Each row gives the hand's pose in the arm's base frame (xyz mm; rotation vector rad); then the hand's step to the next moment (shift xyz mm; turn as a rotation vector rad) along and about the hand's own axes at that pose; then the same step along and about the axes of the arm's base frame.
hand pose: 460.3 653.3 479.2 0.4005 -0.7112 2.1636
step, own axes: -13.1 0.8 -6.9 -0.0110 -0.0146 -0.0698
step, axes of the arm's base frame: 7.3 -4.1 -12.3 0.0151 0.0435 -0.0555
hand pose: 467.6 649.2 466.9 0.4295 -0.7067 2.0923
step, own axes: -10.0 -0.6 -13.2 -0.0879 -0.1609 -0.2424
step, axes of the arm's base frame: 5.6 2.3 -15.4 0.1713 0.1715 -0.1834
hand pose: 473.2 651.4 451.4 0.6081 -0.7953 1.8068
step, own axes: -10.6 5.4 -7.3 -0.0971 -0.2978 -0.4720
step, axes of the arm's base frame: -1.7 -2.3 -13.7 0.2934 0.3745 -0.3075
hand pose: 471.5 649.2 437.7 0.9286 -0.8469 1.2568
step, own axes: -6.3 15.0 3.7 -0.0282 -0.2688 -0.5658
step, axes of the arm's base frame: -15.7 -4.8 -2.7 0.2751 0.4896 -0.2789
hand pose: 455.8 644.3 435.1 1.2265 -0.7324 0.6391
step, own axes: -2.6 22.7 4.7 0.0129 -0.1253 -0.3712
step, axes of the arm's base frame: -19.9 0.4 12.2 0.1604 0.3340 -0.1280
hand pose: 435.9 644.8 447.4 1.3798 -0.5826 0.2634
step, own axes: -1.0 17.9 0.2 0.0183 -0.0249 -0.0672
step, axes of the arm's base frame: -9.9 3.4 14.6 0.0434 0.0575 -0.0165
